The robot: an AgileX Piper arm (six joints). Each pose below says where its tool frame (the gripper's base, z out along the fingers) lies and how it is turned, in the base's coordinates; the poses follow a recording.
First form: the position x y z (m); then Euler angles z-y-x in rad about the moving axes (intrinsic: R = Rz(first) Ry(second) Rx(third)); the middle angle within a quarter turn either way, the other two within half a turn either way.
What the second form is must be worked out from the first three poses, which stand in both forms.
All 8 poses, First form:
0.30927 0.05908 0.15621 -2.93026 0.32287 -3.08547
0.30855 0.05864 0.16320 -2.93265 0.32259 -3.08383
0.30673 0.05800 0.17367 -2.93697 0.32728 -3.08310
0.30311 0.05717 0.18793 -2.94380 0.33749 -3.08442
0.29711 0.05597 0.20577 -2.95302 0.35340 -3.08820
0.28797 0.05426 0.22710 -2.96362 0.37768 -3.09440
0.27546 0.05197 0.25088 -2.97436 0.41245 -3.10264
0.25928 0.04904 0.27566 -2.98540 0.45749 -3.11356
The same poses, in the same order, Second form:
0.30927 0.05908 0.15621 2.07 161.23 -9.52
0.30855 0.05864 0.16320 1.63 161.23 -9.80
0.30673 0.05800 0.17367 1.40 160.96 -9.77
0.30311 0.05717 0.18793 1.53 160.40 -9.25
0.29711 0.05597 0.20577 2.03 159.53 -8.23
0.28797 0.05426 0.22710 2.90 158.20 -6.78
0.27546 0.05197 0.25088 4.03 156.27 -5.09
0.25928 0.04904 0.27566 5.32 153.74 -3.26

